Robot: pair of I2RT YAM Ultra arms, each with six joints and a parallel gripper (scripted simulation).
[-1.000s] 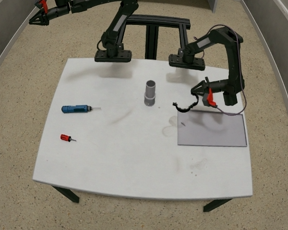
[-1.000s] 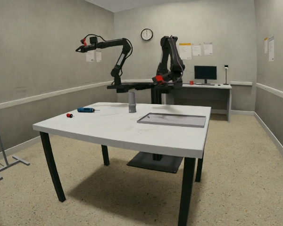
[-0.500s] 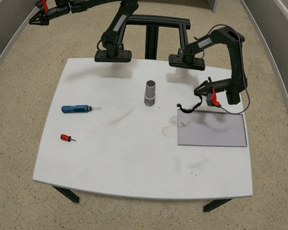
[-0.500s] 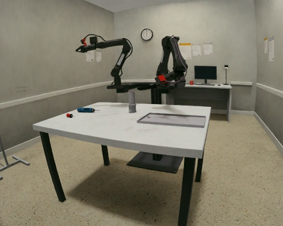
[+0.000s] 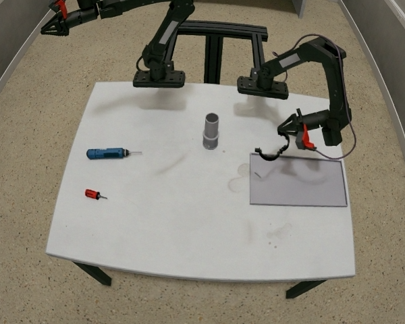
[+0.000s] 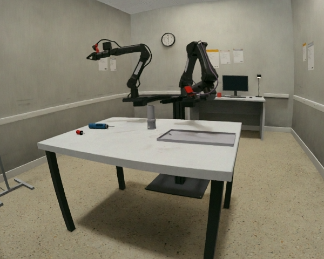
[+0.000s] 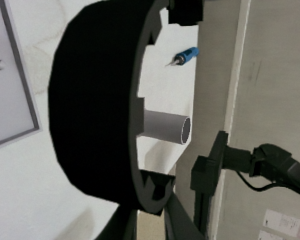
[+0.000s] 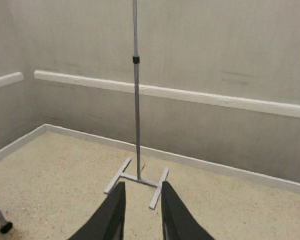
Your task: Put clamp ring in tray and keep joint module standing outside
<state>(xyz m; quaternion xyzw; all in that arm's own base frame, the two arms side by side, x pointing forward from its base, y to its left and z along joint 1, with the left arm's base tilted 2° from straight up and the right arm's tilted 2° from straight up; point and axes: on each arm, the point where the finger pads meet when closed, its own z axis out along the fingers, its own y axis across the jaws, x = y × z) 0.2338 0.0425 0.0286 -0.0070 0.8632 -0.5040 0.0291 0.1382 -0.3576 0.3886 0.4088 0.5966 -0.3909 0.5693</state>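
Now: left hand 70 mm short of the black clamp ring, 20 mm to the left of it and 10 mm above it. The rest, counted from my left hand: small grey pin: 210 mm below, 60 mm ahead, 50 mm to the right; then grey tray: 210 mm below, 130 mm to the left, 70 mm ahead; then grey link tube: 230 mm to the right, 110 mm below, 70 mm behind.
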